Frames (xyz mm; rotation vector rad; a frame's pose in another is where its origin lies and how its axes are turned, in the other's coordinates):
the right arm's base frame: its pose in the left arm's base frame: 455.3 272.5 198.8 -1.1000 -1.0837 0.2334
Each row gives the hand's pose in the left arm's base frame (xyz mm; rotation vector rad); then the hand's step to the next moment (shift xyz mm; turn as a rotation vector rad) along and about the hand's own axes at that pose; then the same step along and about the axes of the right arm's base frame.
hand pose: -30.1 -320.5 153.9 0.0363 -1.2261 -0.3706
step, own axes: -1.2 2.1 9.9 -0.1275 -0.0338 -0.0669
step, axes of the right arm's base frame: -0.3 -3.3 9.6 -0.0817 0.1215 -0.0210
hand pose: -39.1 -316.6 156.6 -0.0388 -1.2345 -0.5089
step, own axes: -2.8 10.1 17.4 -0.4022 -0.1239 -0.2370
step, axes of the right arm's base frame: 7.0 -1.5 19.0 -0.2719 0.3881 -0.0937
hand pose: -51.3 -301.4 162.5 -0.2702 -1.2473 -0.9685
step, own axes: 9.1 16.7 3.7 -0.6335 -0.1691 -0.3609
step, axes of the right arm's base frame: 18.7 -4.6 -2.5 -0.4004 0.6162 -0.1418
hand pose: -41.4 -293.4 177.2 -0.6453 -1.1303 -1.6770
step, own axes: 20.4 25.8 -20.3 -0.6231 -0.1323 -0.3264
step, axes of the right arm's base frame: 0.8 -22.8 -31.2 -0.3503 0.6064 -0.1480
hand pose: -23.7 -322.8 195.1 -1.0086 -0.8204 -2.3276
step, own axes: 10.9 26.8 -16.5 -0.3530 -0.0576 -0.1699
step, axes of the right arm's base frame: -14.6 -21.7 -20.6 -0.1825 0.3372 -0.0991
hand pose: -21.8 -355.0 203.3 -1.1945 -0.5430 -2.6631
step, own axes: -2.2 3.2 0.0 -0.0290 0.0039 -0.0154
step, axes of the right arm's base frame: -1.1 0.1 -3.7 -0.0188 0.0230 -0.0145
